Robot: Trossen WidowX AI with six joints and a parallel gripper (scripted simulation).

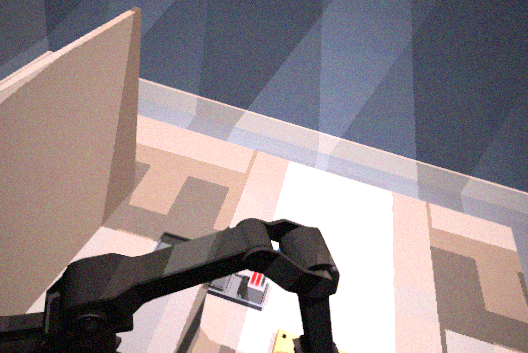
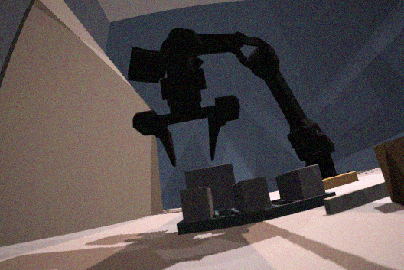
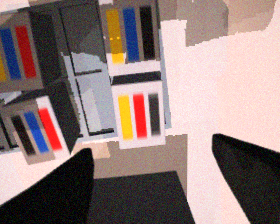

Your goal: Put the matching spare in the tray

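Right now the grey spare block is 60 mm below my gripper tip. The rest, counted from my gripper tip: tall beige wall (220 mm ahead, 170 mm to the right, 130 mm above); then large grey box (20 mm behind, 160 mm to the right, 50 mm below); then flat grey tray (30 mm ahead, 350 mm to the right, 90 mm below).
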